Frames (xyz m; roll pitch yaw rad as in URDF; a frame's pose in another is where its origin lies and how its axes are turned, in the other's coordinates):
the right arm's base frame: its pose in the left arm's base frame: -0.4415 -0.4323 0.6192 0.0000 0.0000 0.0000
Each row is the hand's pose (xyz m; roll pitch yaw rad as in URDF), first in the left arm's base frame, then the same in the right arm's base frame.
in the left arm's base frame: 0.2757 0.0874 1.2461 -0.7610 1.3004 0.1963
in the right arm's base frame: 0.7172 0.5197 0.6269 -0.7610 1.3004 0.1963
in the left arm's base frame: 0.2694 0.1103 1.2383 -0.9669 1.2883 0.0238
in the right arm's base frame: 0.7109 0.5426 0.6191 -0.9669 1.2883 0.0238
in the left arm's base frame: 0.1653 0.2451 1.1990 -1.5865 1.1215 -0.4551
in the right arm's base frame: 0.6068 0.6774 0.5798 -1.5865 1.1215 -0.4551
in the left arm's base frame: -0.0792 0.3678 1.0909 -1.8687 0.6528 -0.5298
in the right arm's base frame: 0.3623 0.8001 0.4717 -1.8687 0.6528 -0.5298
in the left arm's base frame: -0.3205 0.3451 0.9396 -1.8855 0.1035 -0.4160
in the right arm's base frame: 0.1210 0.7774 0.3204 -1.8855 0.1035 -0.4160
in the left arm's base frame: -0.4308 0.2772 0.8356 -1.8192 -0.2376 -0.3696
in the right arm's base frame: 0.0107 0.7095 0.2164 -1.8192 -0.2376 -0.3696
